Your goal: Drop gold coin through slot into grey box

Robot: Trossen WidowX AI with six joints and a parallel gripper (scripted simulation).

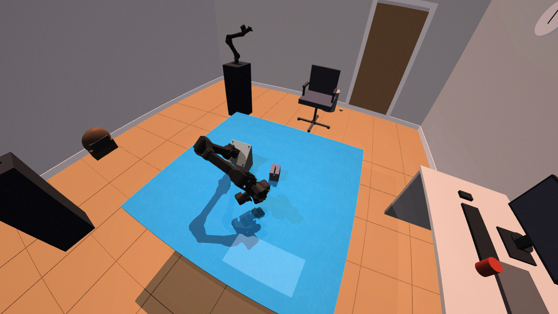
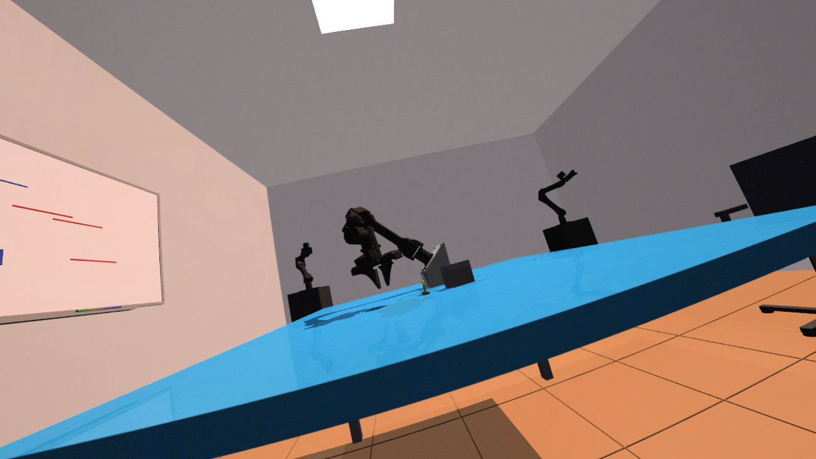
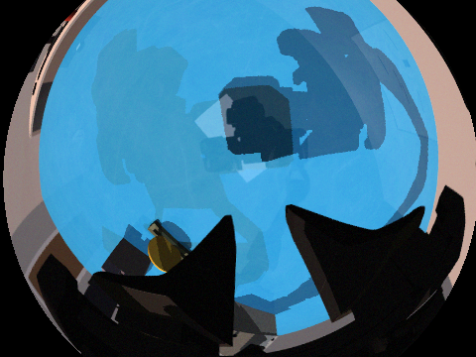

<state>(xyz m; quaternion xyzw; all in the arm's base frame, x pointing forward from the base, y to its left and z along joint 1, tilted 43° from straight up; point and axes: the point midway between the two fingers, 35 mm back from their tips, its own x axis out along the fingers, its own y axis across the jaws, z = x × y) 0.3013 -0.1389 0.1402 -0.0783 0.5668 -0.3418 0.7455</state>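
Now: gripper tip 130 mm to the right of the thin gold coin, 30 mm above it and 10 mm past it.
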